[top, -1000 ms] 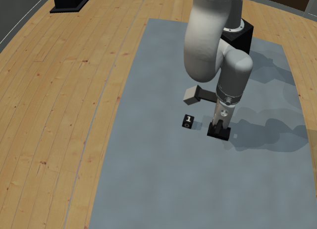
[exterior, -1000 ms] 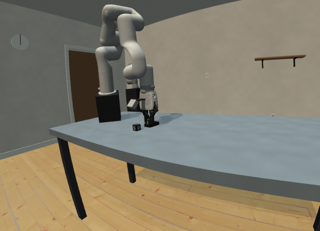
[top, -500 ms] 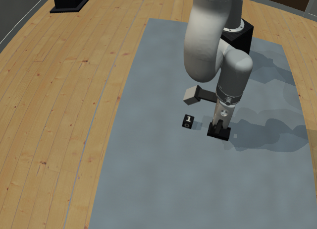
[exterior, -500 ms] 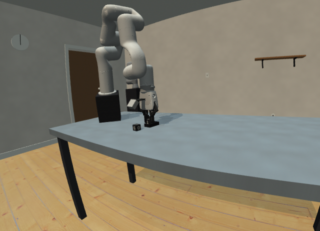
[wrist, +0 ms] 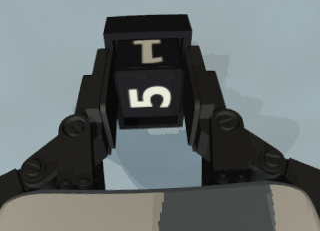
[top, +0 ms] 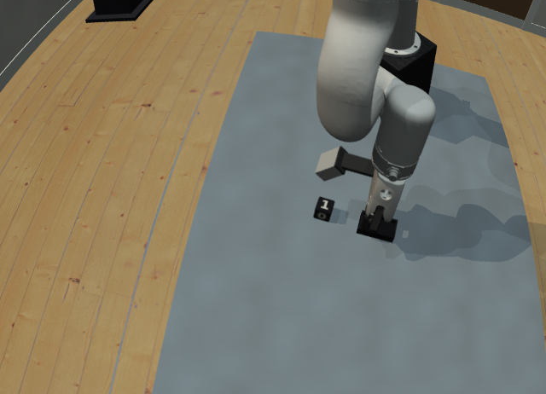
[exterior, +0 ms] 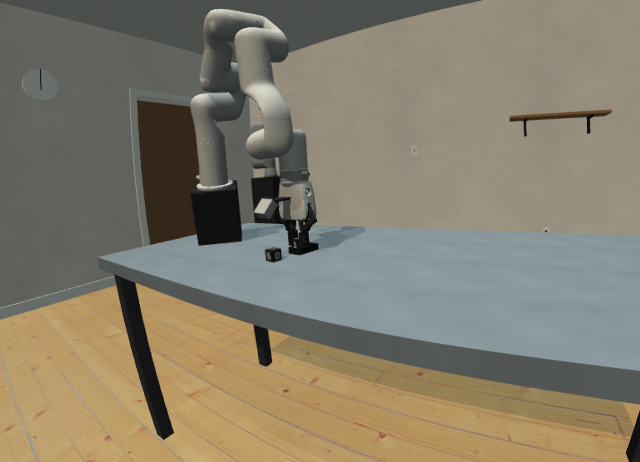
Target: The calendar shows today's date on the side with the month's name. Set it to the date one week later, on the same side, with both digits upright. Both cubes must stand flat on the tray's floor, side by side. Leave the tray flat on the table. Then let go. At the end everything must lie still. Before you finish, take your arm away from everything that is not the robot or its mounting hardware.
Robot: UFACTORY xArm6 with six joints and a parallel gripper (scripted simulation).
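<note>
Right now the black tray is 20 mm to the left of my hand and 30 mm below it.
</note>
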